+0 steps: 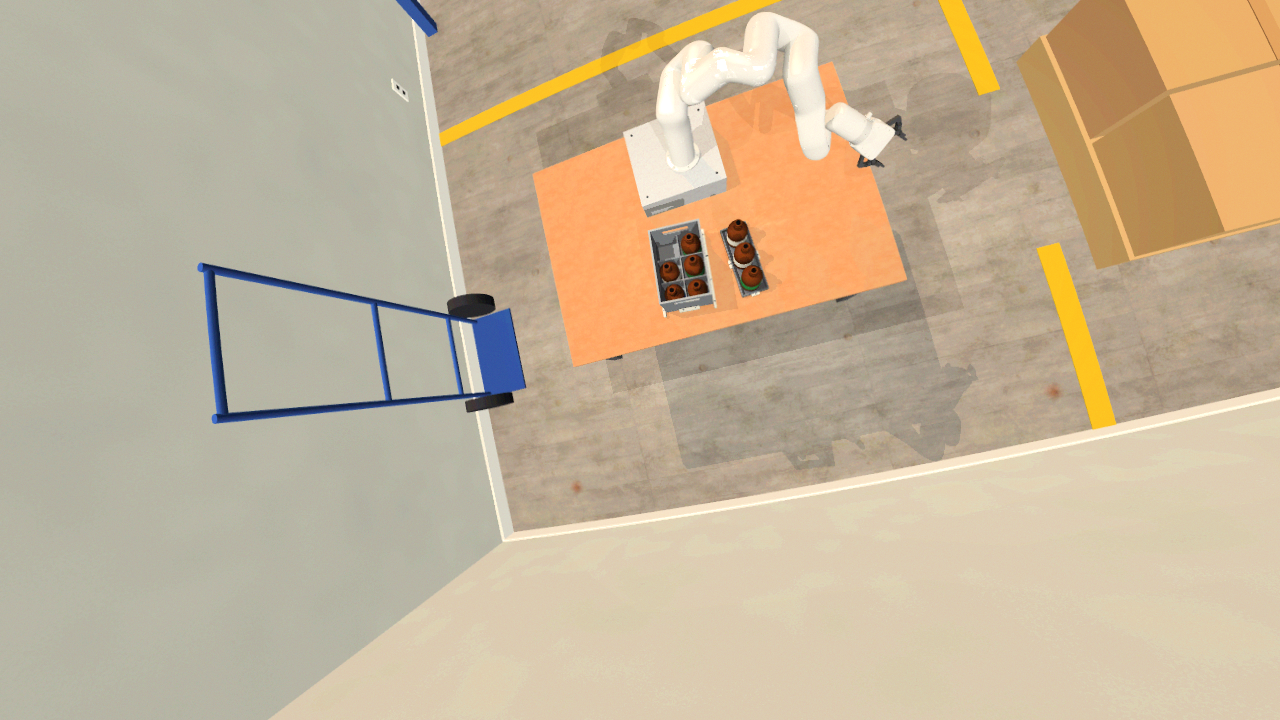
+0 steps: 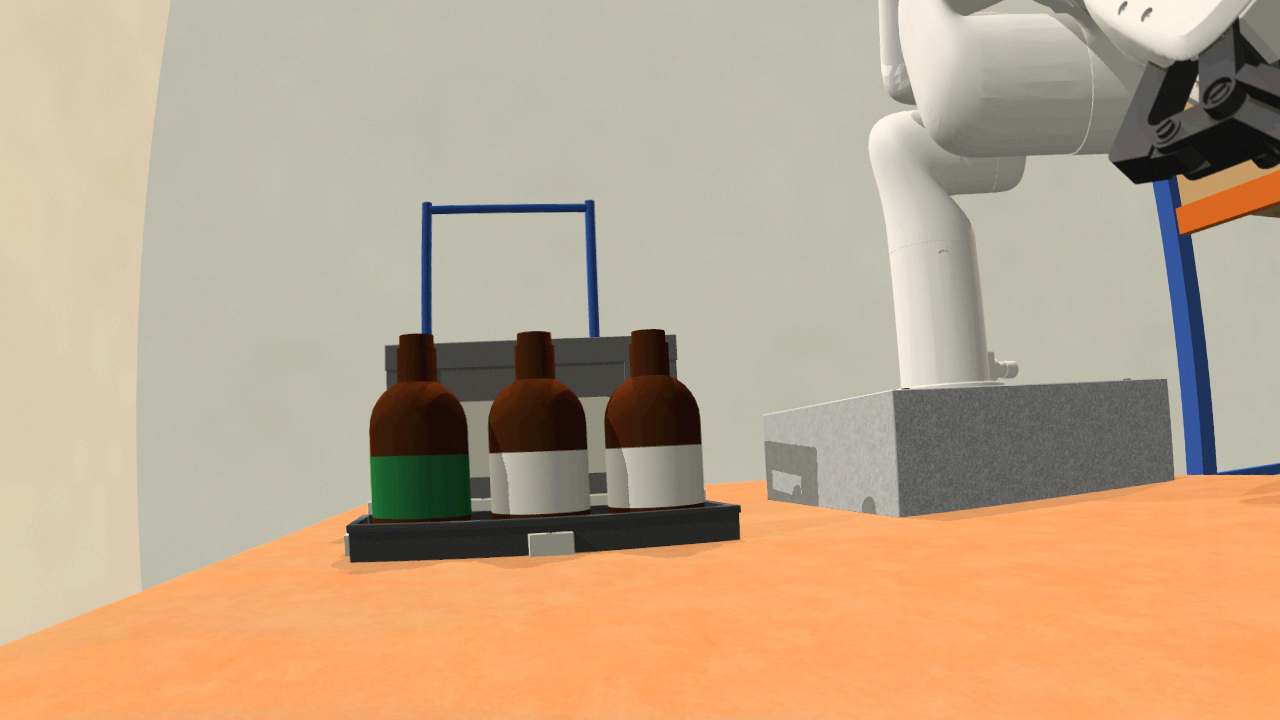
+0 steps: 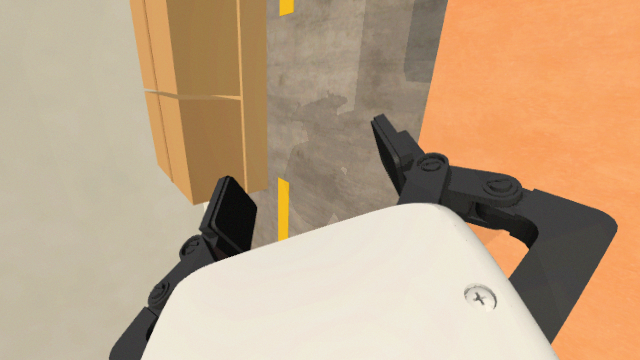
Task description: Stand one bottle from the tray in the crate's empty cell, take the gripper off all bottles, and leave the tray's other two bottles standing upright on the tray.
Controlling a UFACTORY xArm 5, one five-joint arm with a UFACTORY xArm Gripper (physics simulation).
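Where they show: gripper, fingertip midpoint: (image 1: 892,152) (image 3: 306,166); arm's base, origin of the base link: (image 1: 682,156) (image 2: 946,397).
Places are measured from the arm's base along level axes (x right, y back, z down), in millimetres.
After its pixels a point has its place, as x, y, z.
Note:
The grey crate (image 1: 674,304) {260, -507, -15} (image 2: 590,352) {76, -358, -57} stands on the table; several brown bottles fill its cells except the empty cell (image 1: 665,248) {204, -258, 95} at the corner nearest the robot base. The dark tray (image 1: 761,289) {-54, -577, 78} (image 2: 644,529) {-105, -381, 90} lies beside it with three upright brown bottles in a row: a green-labelled bottle (image 1: 750,277) {-20, -538, -20} (image 2: 418,483) {-70, -532, 52} at the end away from the base, a white-labelled middle bottle (image 1: 743,254) {-33, -453, -20} (image 2: 538,474) {-81, -449, 48}, and a white-labelled bottle (image 1: 736,231) {-46, -366, -20} (image 2: 657,474) {-93, -364, 53} nearest the base. My gripper (image 1: 891,149) {-604, -365, -47} (image 3: 306,166) {-604, -365, -47} is open and empty, high over the table's far edge, away from all bottles.
The robot base (image 1: 662,183) {111, -57, 0} (image 2: 1029,447) {-131, -20, 55} stands on the orange table (image 1: 599,295) {533, -306, 103} (image 2: 850,608) {-364, -391, 103} near crate and tray. A blue hand truck (image 1: 498,351) (image 2: 510,208) stands at the wall. Large cardboard boxes (image 1: 1074,161) (image 3: 215,140) are beyond the table.

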